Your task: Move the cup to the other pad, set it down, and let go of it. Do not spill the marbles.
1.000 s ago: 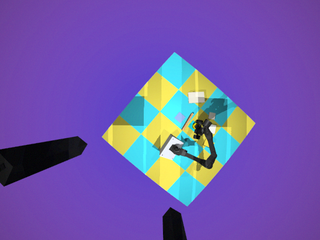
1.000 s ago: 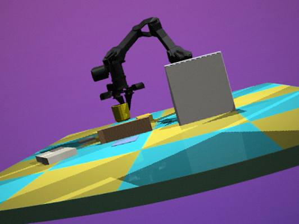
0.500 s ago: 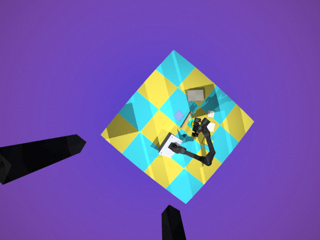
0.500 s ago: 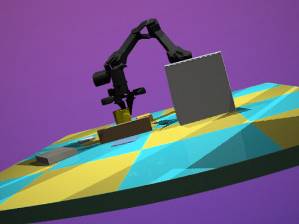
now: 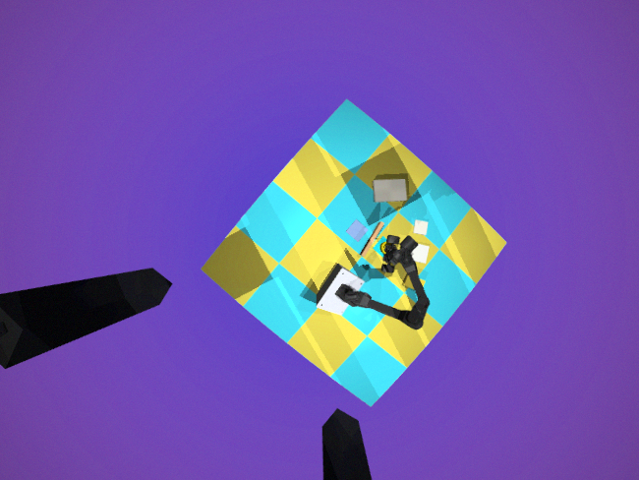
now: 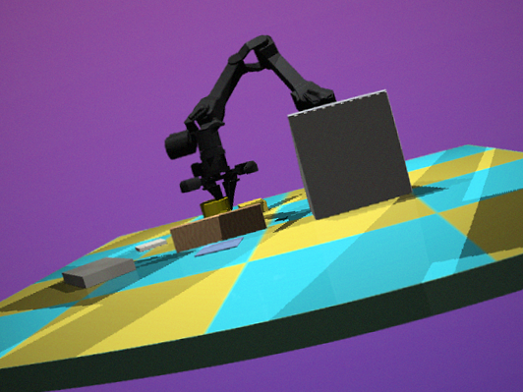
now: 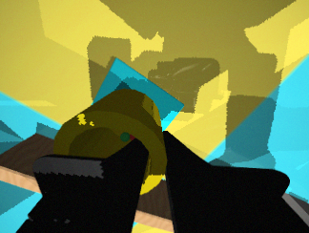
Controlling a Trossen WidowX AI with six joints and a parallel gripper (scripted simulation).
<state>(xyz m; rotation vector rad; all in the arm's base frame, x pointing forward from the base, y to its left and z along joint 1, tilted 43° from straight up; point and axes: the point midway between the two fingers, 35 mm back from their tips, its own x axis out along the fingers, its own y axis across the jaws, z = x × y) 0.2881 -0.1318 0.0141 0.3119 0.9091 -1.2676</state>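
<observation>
Right now my gripper tip is 20 mm short of the long wooden block, 100 mm to the right of it and 30 mm above it. From my gripper tip the other things lie so: yellow cup 20 mm ahead, 10 mm to the left; then green marble 20 mm ahead, 30 mm to the left, 20 mm below; then pad 10 mm ahead, 190 mm to the left, 60 mm below.
</observation>
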